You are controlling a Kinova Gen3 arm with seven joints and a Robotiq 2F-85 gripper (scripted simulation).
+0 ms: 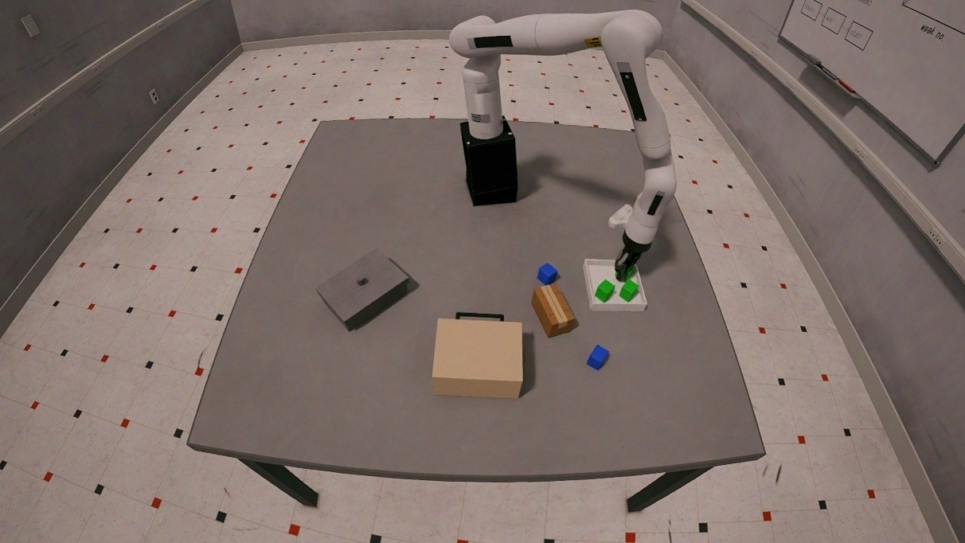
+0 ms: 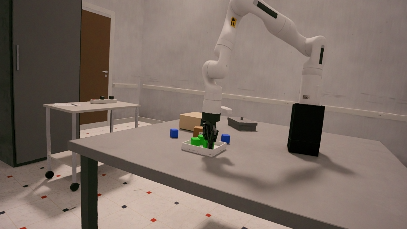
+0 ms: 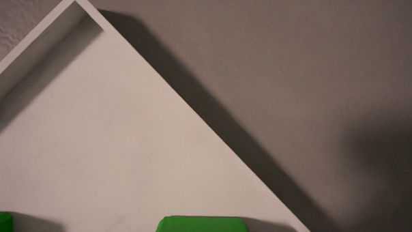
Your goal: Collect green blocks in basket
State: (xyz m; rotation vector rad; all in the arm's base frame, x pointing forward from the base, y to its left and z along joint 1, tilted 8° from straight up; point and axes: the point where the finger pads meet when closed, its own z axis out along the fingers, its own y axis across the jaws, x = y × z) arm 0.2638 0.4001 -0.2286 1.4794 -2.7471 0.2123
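My hand is 40 mm short of the white basket, 20 mm to the left of it and 20 mm above it. Also, from my hand: light wooden cabinet: 330 mm ahead, 320 mm to the right, 10 mm above; then brown cardboard box: 160 mm ahead, 180 mm to the right, 10 mm above; then drawer: 320 mm ahead, 320 mm to the right, 10 mm above.
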